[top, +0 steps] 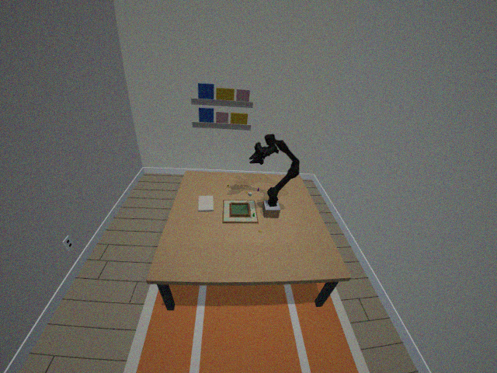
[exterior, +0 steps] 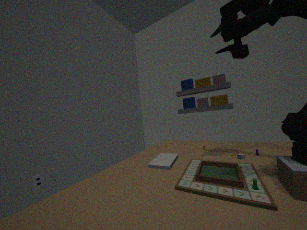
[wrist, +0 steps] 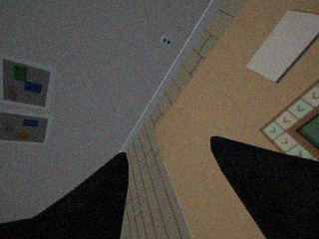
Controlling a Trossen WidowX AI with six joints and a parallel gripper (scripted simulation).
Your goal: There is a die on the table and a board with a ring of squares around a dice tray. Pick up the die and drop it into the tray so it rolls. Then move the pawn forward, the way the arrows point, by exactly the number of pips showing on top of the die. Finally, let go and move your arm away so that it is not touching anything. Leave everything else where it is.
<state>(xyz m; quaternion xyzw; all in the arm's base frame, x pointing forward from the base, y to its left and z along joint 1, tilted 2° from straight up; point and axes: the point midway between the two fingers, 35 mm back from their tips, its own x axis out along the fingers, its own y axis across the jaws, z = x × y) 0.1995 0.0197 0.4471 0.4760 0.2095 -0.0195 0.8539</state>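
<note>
The white die lies 50 cm below my gripper tip, 29 cm to the right of it and 12 cm behind it. Also, from my gripper tip: flat white box: 51 cm below, 30 cm ahead, 21 cm to the right; then green tray floor: 51 cm below, 7 cm to the right, 2 cm ahead; then green pawn: 49 cm below, 8 cm behind, 1 cm to the left.
</note>
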